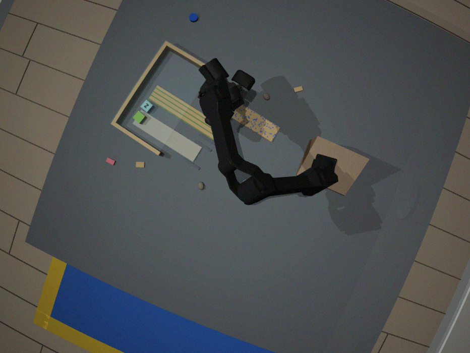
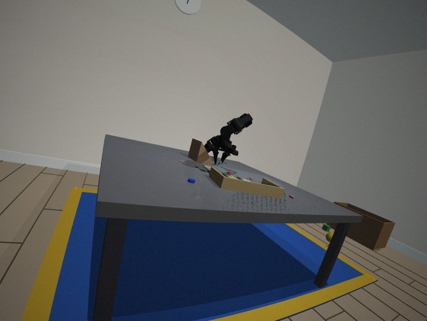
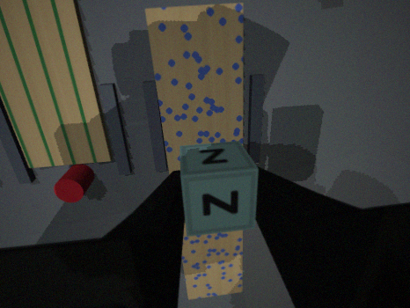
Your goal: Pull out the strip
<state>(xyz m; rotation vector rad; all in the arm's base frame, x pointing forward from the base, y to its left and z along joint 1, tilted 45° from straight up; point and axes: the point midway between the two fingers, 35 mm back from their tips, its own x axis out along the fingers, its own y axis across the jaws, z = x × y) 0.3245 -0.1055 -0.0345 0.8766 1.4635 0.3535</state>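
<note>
The dotted strip is 5 cm below my gripper tip, 4 cm behind it and 1 cm to the left of it. Round my gripper tip: blue disc 27 cm to the right, 21 cm ahead, 5 cm below; red cylinder 9 cm to the left, 5 cm below, 1 cm ahead.
</note>
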